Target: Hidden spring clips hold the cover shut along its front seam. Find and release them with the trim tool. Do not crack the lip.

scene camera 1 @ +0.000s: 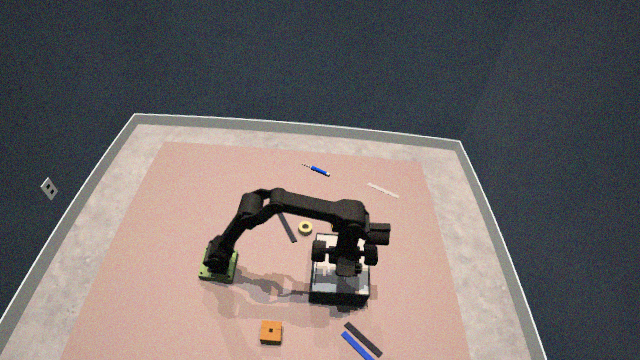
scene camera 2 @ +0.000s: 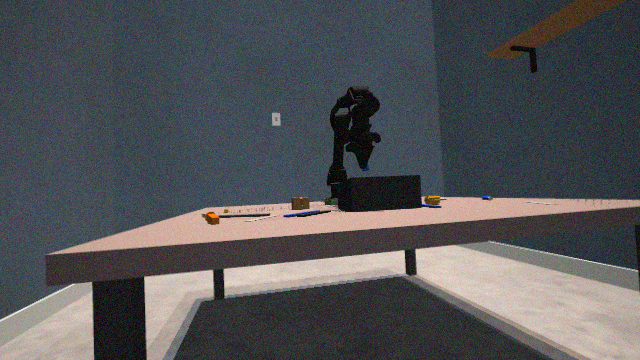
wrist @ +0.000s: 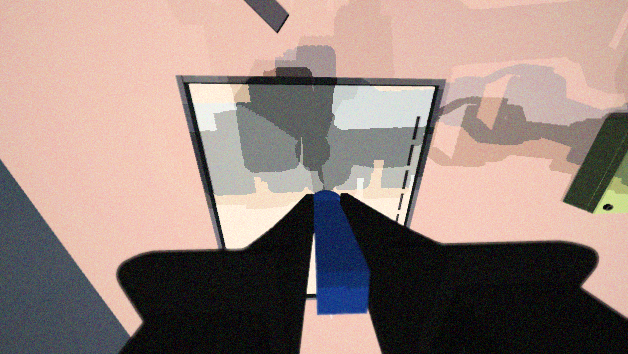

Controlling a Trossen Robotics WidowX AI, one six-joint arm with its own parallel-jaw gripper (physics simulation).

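Pixels of known places: gripper, fingertip midpoint: (scene camera 2: 362, 168) (wrist: 326, 200); arm's base, link origin: (scene camera 1: 218, 264) (scene camera 2: 337, 197).
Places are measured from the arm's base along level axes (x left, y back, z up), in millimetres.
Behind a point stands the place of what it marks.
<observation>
A dark-walled box (scene camera 1: 339, 298) {z 28, x -83, y -408 mm} (scene camera 2: 382, 193) {z 20, x 11, y -498 mm} (wrist: 380, 81) {z 61, x -80, y -361 mm} stands on the table under the arm. Its pale cover (scene camera 1: 325, 285) {z 57, x -55, y -359 mm} (wrist: 225, 165) {z 66, x -22, y -479 mm} lies inside a dark rim and carries arm shadows. A row of short dark slots (wrist: 416, 128) {z 52, x -47, y -325 mm} runs near the cover's right edge in the wrist view. My gripper (scene camera 2: 365, 167) {z 105, x -12, y -400 mm} (wrist: 326, 200) {z 105, x -12, y -400 mm} is shut on the blue trim tool (scene camera 2: 366, 169) {z 100, x -4, y -413 mm} (wrist: 341, 250) {z 150, x -17, y -397 mm}, pointing down above the cover; a gap shows above the box in scene camera 2. The tool's tip is hard to make out. No clips can be made out.
An orange block (scene camera 1: 271, 332) {z 16, x -210, y -211 mm} (scene camera 2: 300, 203) {z -7, x -206, y -235 mm} and dark and blue strips (scene camera 1: 363, 340) {z -25, x -201, y -495 mm} (scene camera 1: 356, 346) {z -24, x -222, y -472 mm} lie near the box. A yellow ring (scene camera 1: 305, 233) {z -16, x 182, y -283 mm}, another dark strip (scene camera 1: 287, 227) {z -25, x 207, y -213 mm}, a blue-handled tool (scene camera 1: 320, 171) {z -20, x 523, y -322 mm} and a white strip (scene camera 1: 383, 190) {z -29, x 457, y -606 mm} lie beyond it. The green arm base (scene camera 1: 232, 260) {z 1, x 24, y -44 mm} (wrist: 617, 200) {z 1, x 50, y -33 mm} stands beside it.
</observation>
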